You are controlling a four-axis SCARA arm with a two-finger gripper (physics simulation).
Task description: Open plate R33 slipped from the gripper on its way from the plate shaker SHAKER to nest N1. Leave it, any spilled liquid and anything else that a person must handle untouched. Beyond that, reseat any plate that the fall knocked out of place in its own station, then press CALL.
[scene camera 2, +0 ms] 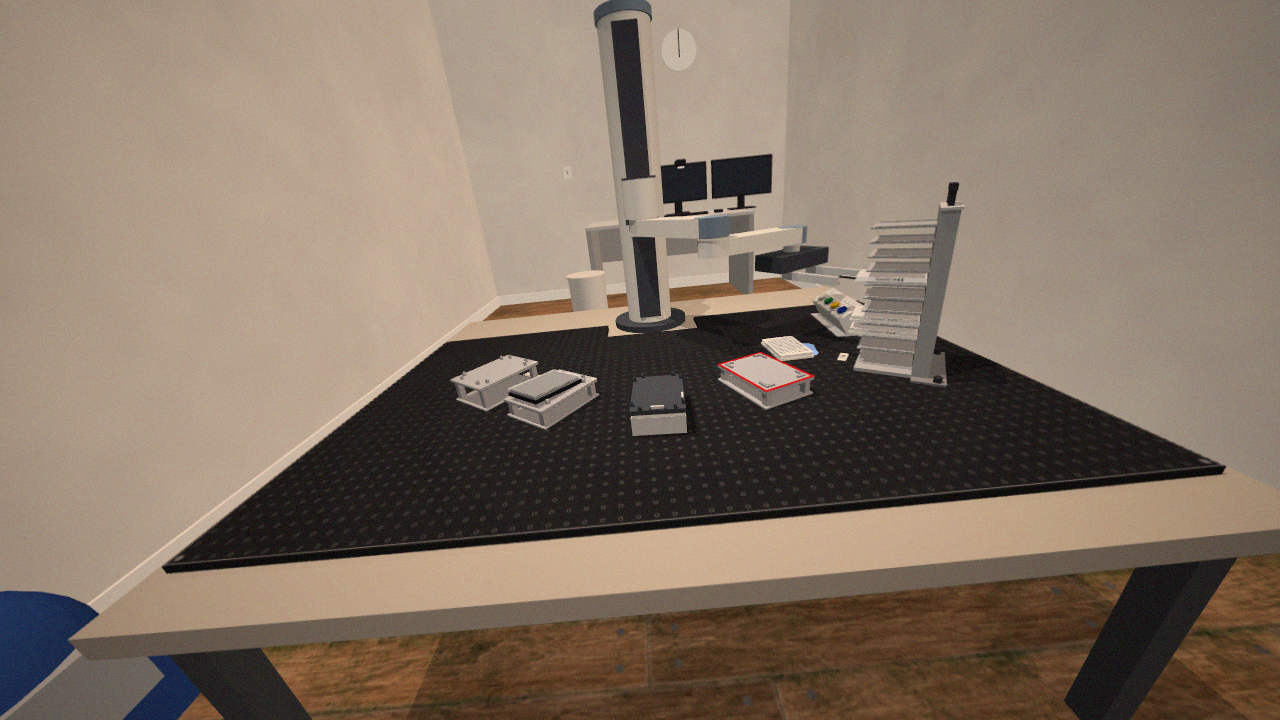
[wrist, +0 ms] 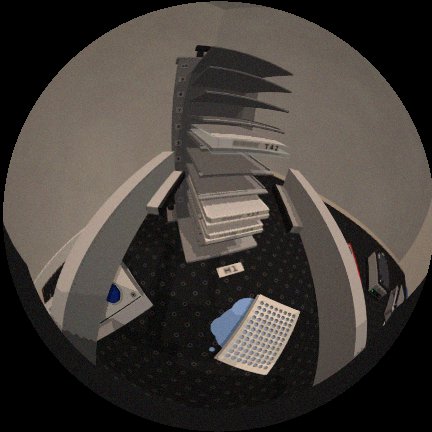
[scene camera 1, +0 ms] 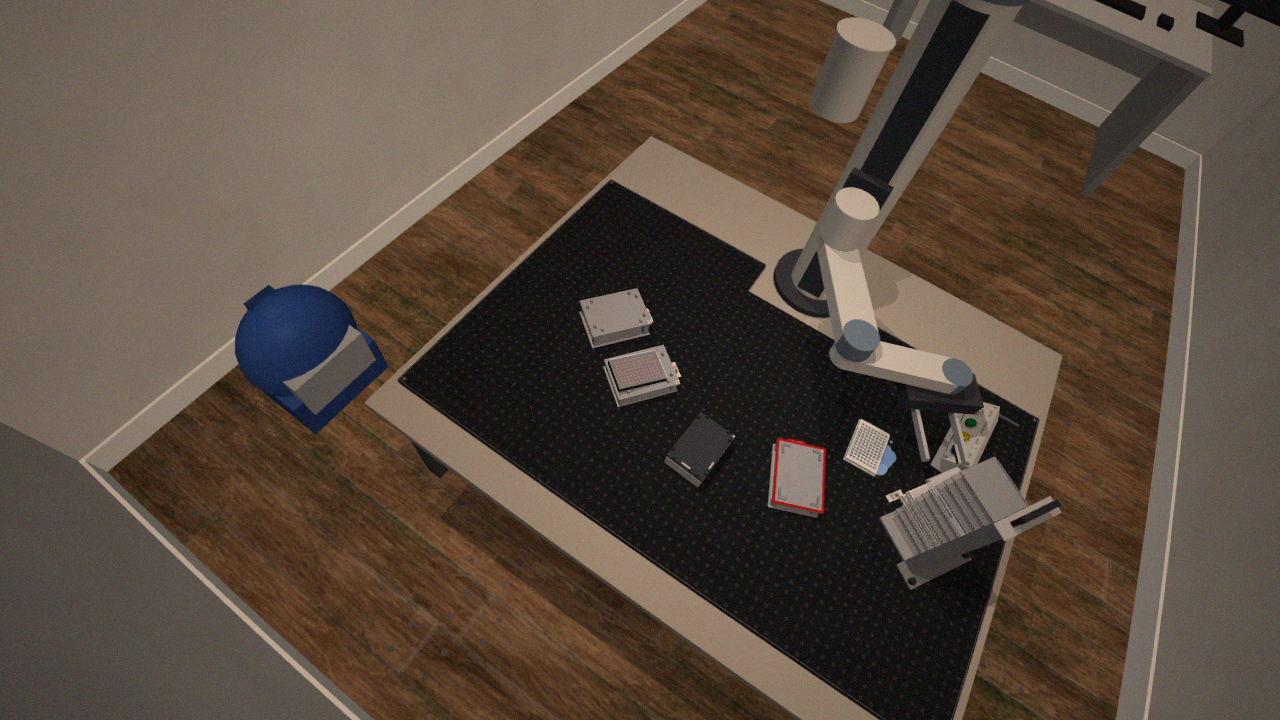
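Seen in the pictures: gripper, fingertip midpoint: (scene camera 2: 849, 278) (wrist: 230, 168) (scene camera 1: 945, 461); arm's base, origin of the base link: (scene camera 2: 650, 321) (scene camera 1: 813, 284).
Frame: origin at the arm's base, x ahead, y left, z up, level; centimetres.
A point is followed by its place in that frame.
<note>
Open plate R33 (scene camera 1: 868, 445) {x 41.7, y 33.4, z 2.7 cm} (scene camera 2: 787, 347) {x 42.9, y 33.3, z 2.5 cm} (wrist: 265, 332) {x 42.4, y 33.6, z 2.7 cm} lies on the mat, touching a blue spill (scene camera 1: 886, 460) {x 41.9, y 39.2, z 1.4 cm} (scene camera 2: 811, 349) (wrist: 230, 322) {x 41.6, y 39.0, z 1.4 cm}. A plate labelled T42 (scene camera 2: 895, 279) {x 57.9, y 49.0, z 21.3 cm} (wrist: 245, 143) {x 49.2, y 46.2, z 21.2 cm} sits about halfway up the hotel (scene camera 1: 995, 488) {x 54.3, y 51.6, z 31.6 cm} (scene camera 2: 939, 295) {x 64.6, y 53.5, z 19.1 cm} (wrist: 182, 100) {x 53.1, y 59.0, z 25.8 cm} and seems to stick out at the front. More plates sit in its lower slots. My gripper (scene camera 1: 947, 461) {x 46.3, y 45.7, z 19.7 cm} (scene camera 2: 861, 284) {x 46.3, y 45.7, z 19.7 cm} (wrist: 230, 168) {x 46.3, y 45.7, z 19.7 cm} is shut with nothing between its fingers, in front of the hotel, below T42 in the wrist view. The button panel (scene camera 1: 980, 438) {x 26.8, y 55.7, z 9.2 cm} (scene camera 2: 836, 310) {x 32.5, y 50.8, z 7.7 cm} (wrist: 127, 307) {x 32.1, y 51.9, z 1.6 cm} is partly hidden by a finger; CALL cannot be read.
An H1 label (wrist: 230, 270) {x 49.3, y 44.2, z 1.5 cm} lies before the hotel. A red-edged nest (scene camera 1: 799, 477) {x 61.3, y 21.7, z 5.3 cm} (scene camera 2: 766, 371) {x 61.5, y 21.9, z 5.3 cm}, a dark-topped device (scene camera 1: 700, 447) {x 69.3, y -1.4, z 6.7 cm} (scene camera 2: 658, 394) {x 69.9, y -1.4, z 6.8 cm}, a nest bearing a plate (scene camera 1: 640, 371) {x 61.2, y -23.8, z 7.6 cm} (scene camera 2: 550, 389) {x 65.1, y -22.8, z 7.7 cm} and another nest (scene camera 1: 614, 313) {x 50.3, y -39.1, z 6.9 cm} (scene camera 2: 494, 376) {x 53.4, y -38.2, z 6.9 cm} stand farther along the mat.
</note>
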